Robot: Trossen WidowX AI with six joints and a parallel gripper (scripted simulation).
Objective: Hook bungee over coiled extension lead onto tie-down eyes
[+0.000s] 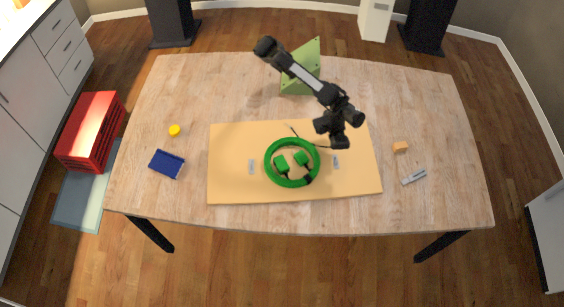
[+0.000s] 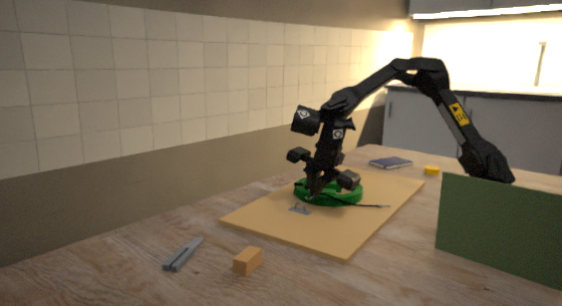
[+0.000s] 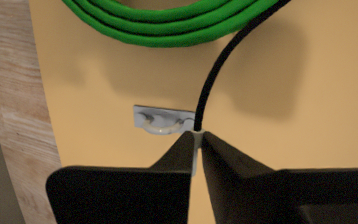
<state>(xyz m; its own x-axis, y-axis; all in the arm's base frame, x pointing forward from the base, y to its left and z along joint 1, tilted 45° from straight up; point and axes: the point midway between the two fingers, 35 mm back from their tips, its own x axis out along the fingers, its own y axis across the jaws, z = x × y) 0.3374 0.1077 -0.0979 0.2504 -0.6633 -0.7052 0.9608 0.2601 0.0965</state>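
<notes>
Now: the coiled extension lead 14 cm to the right of my hand, 6 cm below it and 6 cm ahead of it. Round my hand: grey clamp: 33 cm to the left, 9 cm ahead, 8 cm below; then yellow disc: 62 cm to the right, 8 cm below, 6 cm behind.
</notes>
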